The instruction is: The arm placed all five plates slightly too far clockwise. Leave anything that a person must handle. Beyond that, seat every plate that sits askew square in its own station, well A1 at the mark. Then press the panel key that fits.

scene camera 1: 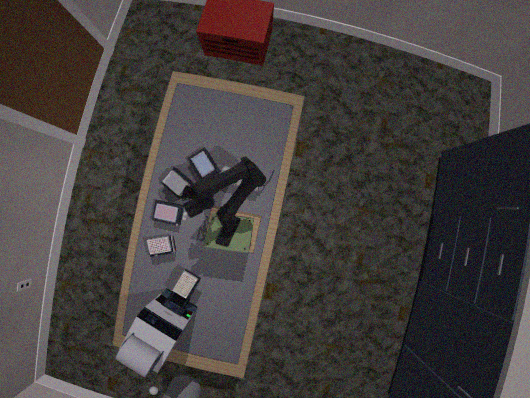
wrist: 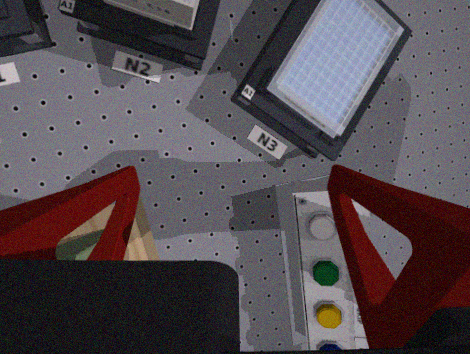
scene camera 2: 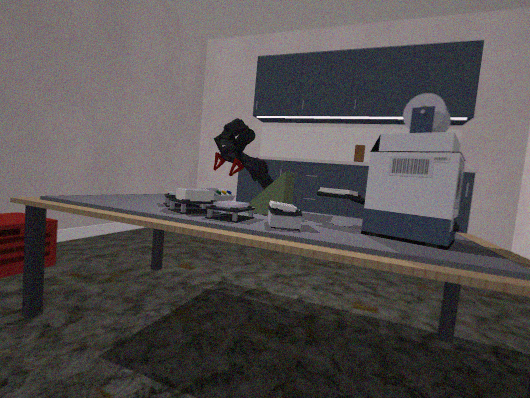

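My gripper (scene camera 2: pixel 223 172) (wrist: pixel 233 176) is open and empty, above the table. In the wrist view, station N3 holds a light blue gridded plate (wrist: pixel 340 65) (scene camera 1: pixel 202 163) that looks nearly square, with its A1 mark at the near left corner. Station N2 holds a white plate (wrist: pixel 165 11) (scene camera 1: pixel 176 181), cut off in the wrist view; its seating is unclear. A pink plate (scene camera 1: pixel 167 212) and a red-dotted plate (scene camera 1: pixel 160 245) sit in further stations. A cream plate (scene camera 1: pixel 185 283) is at the machine. The key panel shows white (wrist: pixel 321 226), green (wrist: pixel 326 273), yellow (wrist: pixel 329 316) and blue (wrist: pixel 330 346) keys, its labels mostly hidden.
A white and dark blue machine (scene camera 1: pixel 155 330) (scene camera 2: pixel 412 185) stands at one table end. A green wedge-shaped piece (scene camera 2: pixel 280 192) stands by the arm's base. The wooden table edge (scene camera 1: pixel 127 280) runs beyond the stations. A red cabinet (scene camera 1: pixel 235 25) stands off the table.
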